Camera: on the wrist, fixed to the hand. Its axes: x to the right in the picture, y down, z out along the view.
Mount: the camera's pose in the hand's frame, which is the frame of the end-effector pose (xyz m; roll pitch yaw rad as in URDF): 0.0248 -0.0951 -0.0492 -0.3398 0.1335 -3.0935
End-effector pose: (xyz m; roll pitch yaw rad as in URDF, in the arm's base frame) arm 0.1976 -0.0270 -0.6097 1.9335 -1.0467 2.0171
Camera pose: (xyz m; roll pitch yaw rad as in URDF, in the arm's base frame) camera 0.0936 0.0056 -0.6240 -2.5151 1.0270 -1.4012
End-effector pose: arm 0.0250 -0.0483 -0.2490 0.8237 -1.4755 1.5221
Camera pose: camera 0.0586 0.0553 -0.2341 3.1100 1.4986 2.6541
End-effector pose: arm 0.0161 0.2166 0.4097 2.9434 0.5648 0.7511
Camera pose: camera -0.0273 0.3169 0.4214 3.0520 -0.6844 -2.4847
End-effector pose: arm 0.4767 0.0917 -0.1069 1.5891 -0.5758 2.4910
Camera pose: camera 0.3885 0.0948 -0.1724 -2.0247 0.6150 -0.8153
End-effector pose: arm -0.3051 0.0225 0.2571 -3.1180 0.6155 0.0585
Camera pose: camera -0.2607 0.1192 0.2848 2.8134 -0.7493 3.1393
